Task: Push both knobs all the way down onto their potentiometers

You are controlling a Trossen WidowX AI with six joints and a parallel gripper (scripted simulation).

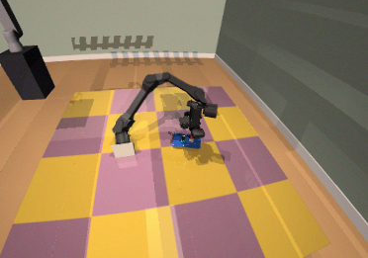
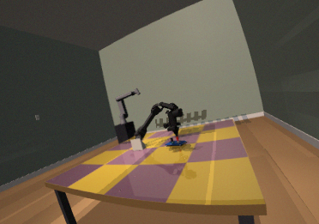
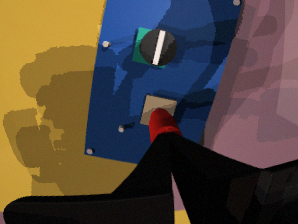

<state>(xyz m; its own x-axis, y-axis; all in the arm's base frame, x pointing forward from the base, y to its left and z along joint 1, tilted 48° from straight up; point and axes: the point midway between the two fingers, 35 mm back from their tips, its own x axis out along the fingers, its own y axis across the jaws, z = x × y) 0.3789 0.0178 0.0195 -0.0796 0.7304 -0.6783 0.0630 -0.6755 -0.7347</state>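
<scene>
Now: the red knob 2 cm below my gripper tip. From my gripper tip the other things lie so: black knob: 5 cm behind, 2 cm below.
</scene>
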